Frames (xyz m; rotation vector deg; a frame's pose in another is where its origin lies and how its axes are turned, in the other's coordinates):
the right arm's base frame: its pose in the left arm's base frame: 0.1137 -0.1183 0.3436 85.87 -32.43 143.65
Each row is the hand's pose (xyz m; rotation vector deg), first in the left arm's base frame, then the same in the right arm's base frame.
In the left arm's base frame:
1: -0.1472 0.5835 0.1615 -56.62 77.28 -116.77
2: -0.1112 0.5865 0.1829 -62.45 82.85 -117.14
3: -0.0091 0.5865 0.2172 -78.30 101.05 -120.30
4: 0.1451 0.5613 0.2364 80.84 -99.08 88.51
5: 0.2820 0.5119 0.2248 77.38 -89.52 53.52
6: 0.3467 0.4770 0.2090 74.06 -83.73 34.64
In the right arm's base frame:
1: -0.0691 -0.5128 -0.5709 -14.12 -2.10 53.90
2: -0.0679 -0.5325 -0.5339 -19.21 -4.98 49.70
3: -0.0872 -0.5742 -0.4364 -35.12 -10.14 34.78
4: -0.1434 -0.6065 -0.2930 -57.97 -19.13 10.16
5: -0.2171 -0.6038 -0.1670 -78.16 -29.86 -14.30
6: -0.2603 -0.5895 -0.1072 -89.04 -36.32 -27.90

